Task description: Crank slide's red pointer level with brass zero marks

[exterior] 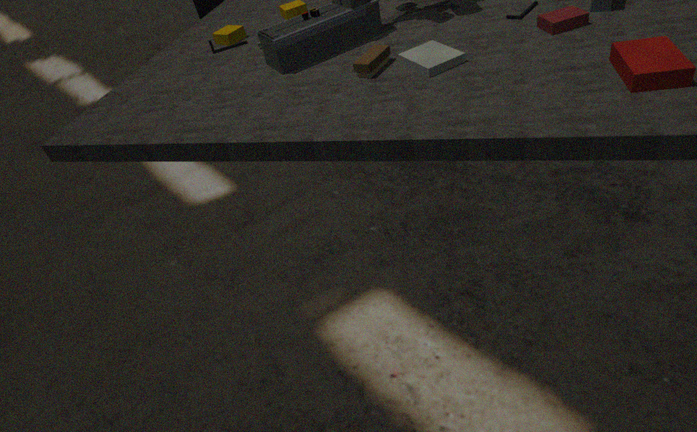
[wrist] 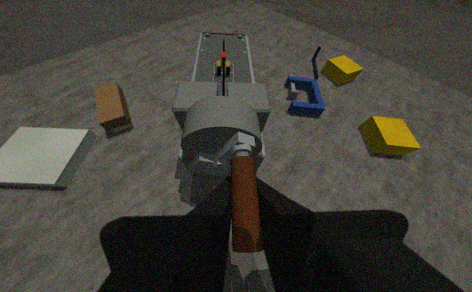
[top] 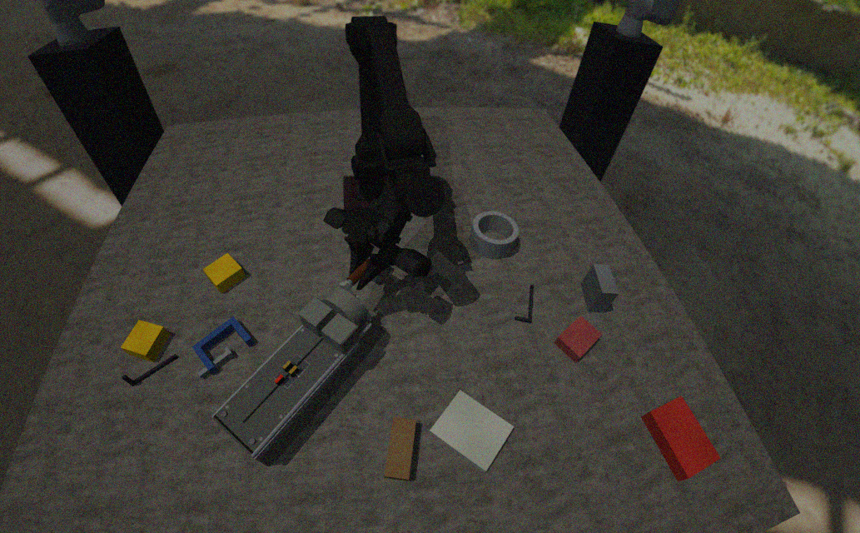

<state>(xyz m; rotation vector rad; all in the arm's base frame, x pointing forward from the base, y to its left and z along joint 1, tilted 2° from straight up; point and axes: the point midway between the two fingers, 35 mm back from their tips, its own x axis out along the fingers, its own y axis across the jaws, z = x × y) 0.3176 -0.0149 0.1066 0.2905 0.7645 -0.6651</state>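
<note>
Right now the brown crank handle is 20 mm above my gripper tip, 10 mm to the left of it and 10 mm behind it. The rest, counted from my gripper tip: white plate 230 mm ahead, 170 mm to the left, 80 mm below; red pointer 160 mm ahead, 110 mm to the right, 10 mm below; brown block 250 mm ahead, 80 mm below, 60 mm to the left.
</note>
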